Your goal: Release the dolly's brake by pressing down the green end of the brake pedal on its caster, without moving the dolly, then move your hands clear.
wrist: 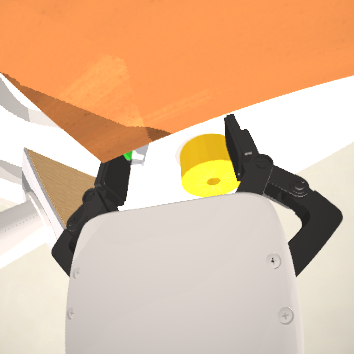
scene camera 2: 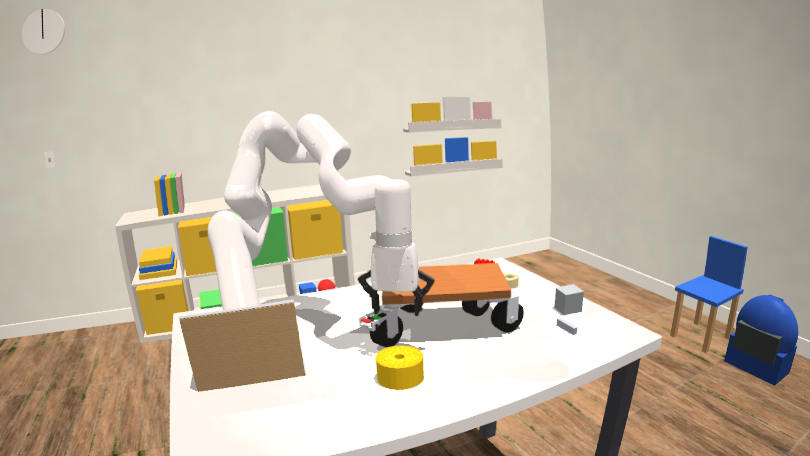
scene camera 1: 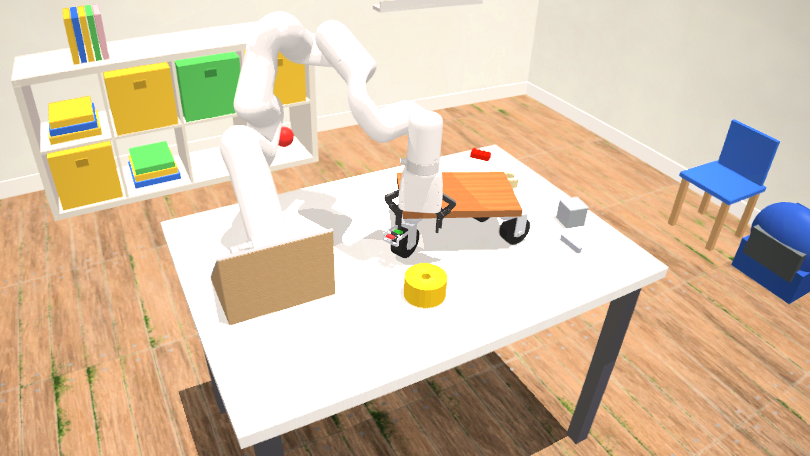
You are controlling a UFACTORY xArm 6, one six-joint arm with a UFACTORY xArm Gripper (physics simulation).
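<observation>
The dolly, with its orange-brown wooden deck [scene camera 1: 481, 193] [scene camera 2: 464, 282] [wrist: 200, 60], stands on black caster wheels on the white table. The brake pedal on its near-left caster [scene camera 1: 404, 244] [scene camera 2: 386, 333] has a green end [scene camera 1: 398, 231] [scene camera 2: 374, 317] [wrist: 128, 155] and a red end [scene camera 1: 390, 236] [scene camera 2: 366, 320]. My gripper [scene camera 1: 418, 229] [scene camera 2: 396, 312] [wrist: 170, 142] is open and empty, pointing down at the deck's near-left corner. Its left finger is right at the green end and partly hides it in the wrist view; whether they touch, I cannot tell. The pedal's exact tilt is too small to tell.
A yellow cylinder [scene camera 1: 425, 291] [scene camera 2: 399, 371] [wrist: 206, 152] stands in front of the caster. A brown wedge-shaped board [scene camera 1: 277, 277] [scene camera 2: 243, 348] [wrist: 65, 187] stands left, before the arm's base. A grey block [scene camera 1: 571, 214] [scene camera 2: 568, 301] and a small grey bar [scene camera 1: 570, 244] [scene camera 2: 566, 326] lie right of the dolly.
</observation>
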